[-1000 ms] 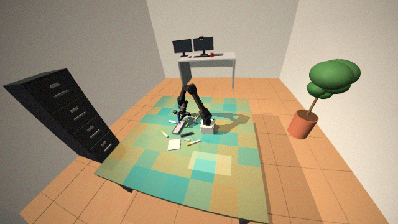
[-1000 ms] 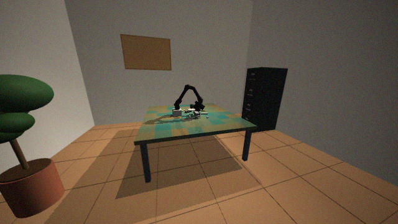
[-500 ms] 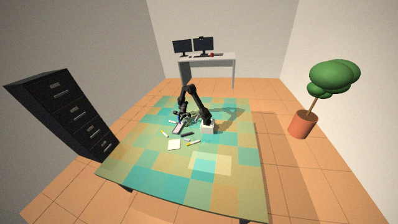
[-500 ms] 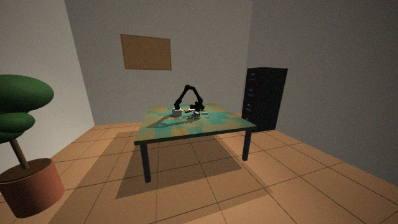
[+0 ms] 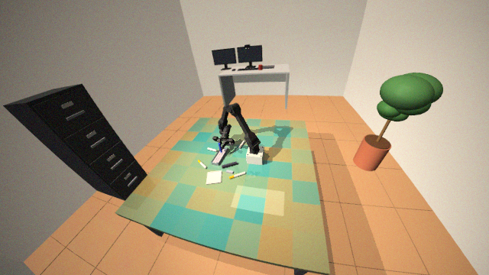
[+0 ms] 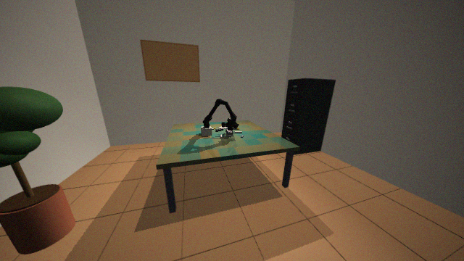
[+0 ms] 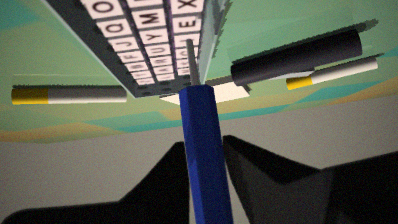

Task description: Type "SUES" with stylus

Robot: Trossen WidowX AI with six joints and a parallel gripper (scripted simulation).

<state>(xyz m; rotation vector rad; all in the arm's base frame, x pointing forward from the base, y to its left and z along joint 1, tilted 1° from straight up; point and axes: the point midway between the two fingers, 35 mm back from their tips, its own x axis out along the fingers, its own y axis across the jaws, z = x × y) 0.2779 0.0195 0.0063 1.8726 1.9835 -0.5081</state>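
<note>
My gripper tip is 11 cm past the black bar, 8 cm to the right of it and 7 cm above it. The rest, counted from my gripper tip: white notepad: 5 cm behind, 22 cm to the left, 8 cm below; then grey stylus tip: 5 cm below; then blue stylus: 2 cm below.
</note>
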